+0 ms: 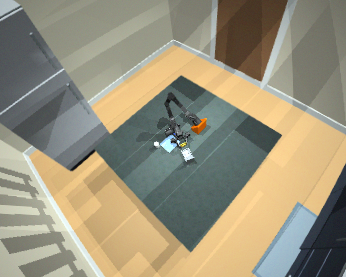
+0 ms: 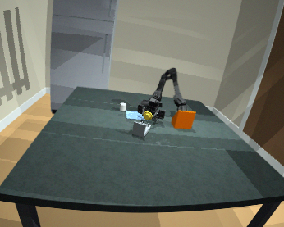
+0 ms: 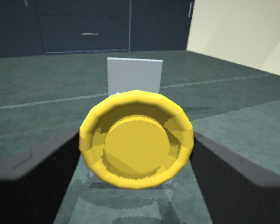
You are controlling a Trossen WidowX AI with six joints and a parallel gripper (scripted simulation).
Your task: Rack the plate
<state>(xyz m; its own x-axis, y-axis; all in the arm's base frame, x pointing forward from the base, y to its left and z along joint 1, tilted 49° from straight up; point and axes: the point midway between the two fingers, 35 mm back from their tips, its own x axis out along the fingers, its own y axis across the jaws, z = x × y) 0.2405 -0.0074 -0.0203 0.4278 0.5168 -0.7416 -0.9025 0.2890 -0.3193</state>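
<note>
Right now my gripper tip is 30 mm short of the dish rack, 70 mm to the right of it and 40 mm above it. Also, from my gripper tip: yellow plate 10 mm to the right; white cup 150 mm ahead, 210 mm to the right, 40 mm below; light blue mat 40 mm ahead, 140 mm to the right, 60 mm below.
</note>
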